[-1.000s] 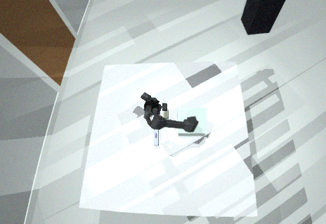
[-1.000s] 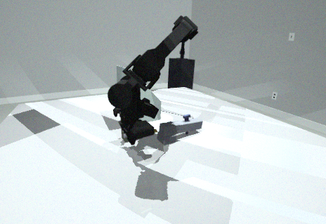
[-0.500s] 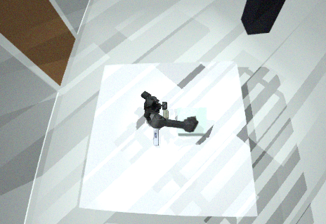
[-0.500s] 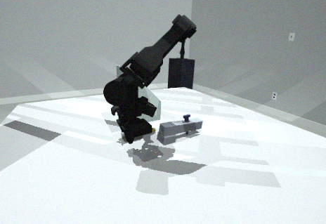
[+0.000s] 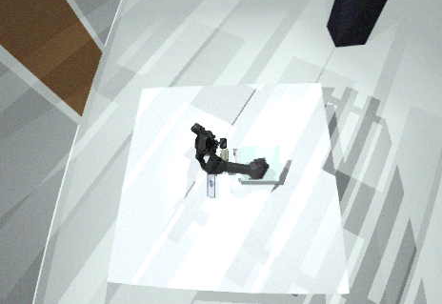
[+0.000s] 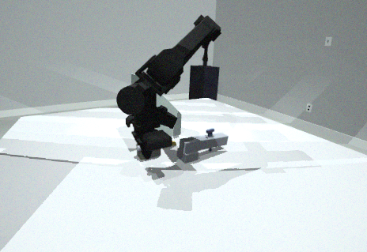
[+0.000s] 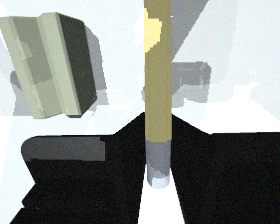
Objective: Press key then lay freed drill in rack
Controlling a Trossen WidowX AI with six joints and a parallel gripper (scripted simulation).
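Right now my gripper tip is 7 cm past the rack, 4 cm to the right of it and 2 cm above it. The rest, counted from my gripper tip: small blue key 23 cm to the left, 2 cm ahead, 1 cm above; then grey housing 20 cm to the left, 2 cm ahead, 1 cm below; then drill 4 cm to the left, 3 cm above.
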